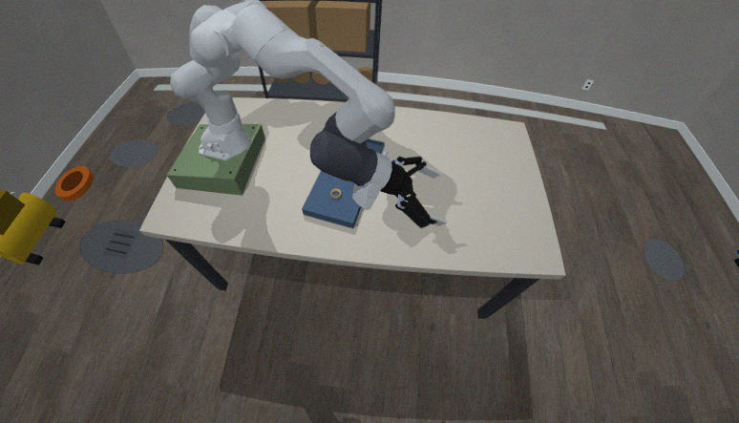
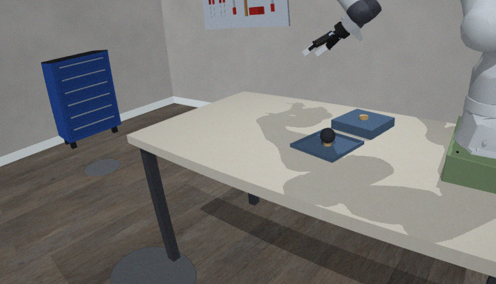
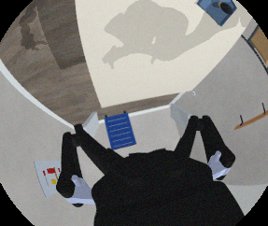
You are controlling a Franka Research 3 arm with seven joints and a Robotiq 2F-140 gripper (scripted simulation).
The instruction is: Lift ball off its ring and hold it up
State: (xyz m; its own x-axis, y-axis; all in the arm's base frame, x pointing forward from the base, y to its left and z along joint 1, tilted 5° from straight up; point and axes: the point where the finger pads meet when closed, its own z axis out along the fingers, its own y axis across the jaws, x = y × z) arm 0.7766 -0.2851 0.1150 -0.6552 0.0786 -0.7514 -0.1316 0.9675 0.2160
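Now: the dark ball 28 cm behind my hand, 36 cm to the left of it and 23 cm below it. The rest, counted from my hand: shallow blue tray (28 cm behind, 36 cm to the left, 26 cm below); then blue stand (32 cm behind, 13 cm to the left, 23 cm below).
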